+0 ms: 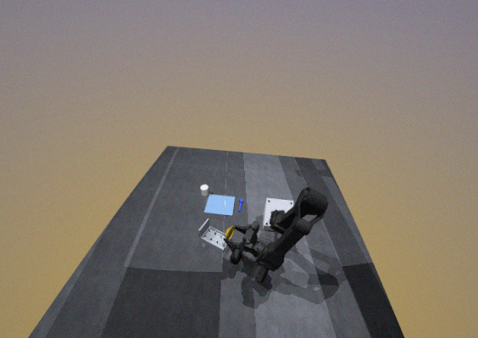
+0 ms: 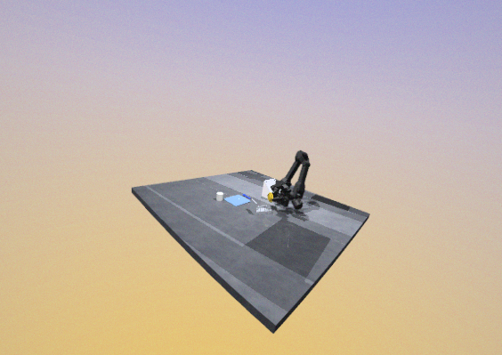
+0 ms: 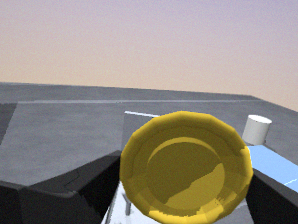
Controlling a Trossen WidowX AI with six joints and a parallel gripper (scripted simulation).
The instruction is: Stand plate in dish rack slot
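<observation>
The grey dish rack is 60 mm ahead of my gripper tip, 20 mm to the right of it and 70 mm below it. The rest, counted from my gripper tip: yellow plate (10 mm behind); light blue mat (50 mm ahead, 230 mm to the right, 90 mm below); blue utensil (60 mm behind, 230 mm to the right, 90 mm below).
</observation>
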